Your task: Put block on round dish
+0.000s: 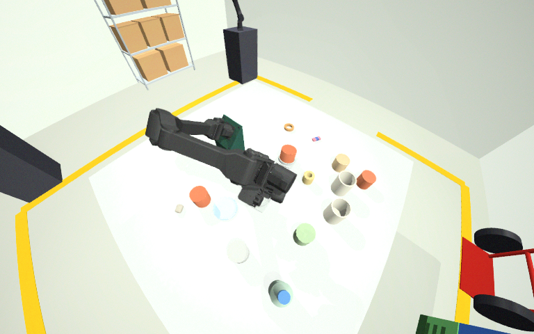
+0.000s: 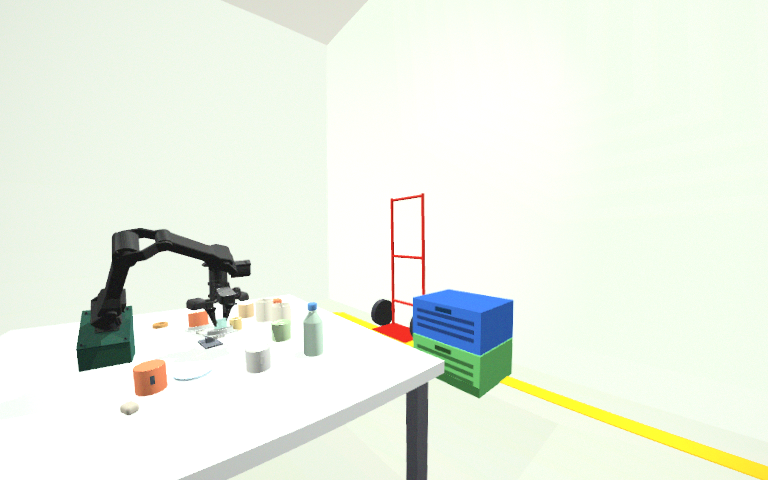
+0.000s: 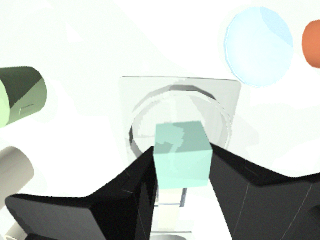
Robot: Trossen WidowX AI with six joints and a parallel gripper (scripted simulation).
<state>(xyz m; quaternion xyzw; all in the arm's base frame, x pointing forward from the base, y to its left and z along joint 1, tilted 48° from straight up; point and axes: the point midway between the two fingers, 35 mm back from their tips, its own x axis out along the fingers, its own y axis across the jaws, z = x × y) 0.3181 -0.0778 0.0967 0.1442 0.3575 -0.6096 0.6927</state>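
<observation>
The pale round dish is 11 cm to the right of my gripper tip, 9 cm below it and 9 cm behind it. The rest, counted from my gripper tip: green cup: 20 cm ahead, 6 cm below, 2 cm to the left; then tan cylinder: 41 cm to the left, 17 cm ahead, 6 cm below.
</observation>
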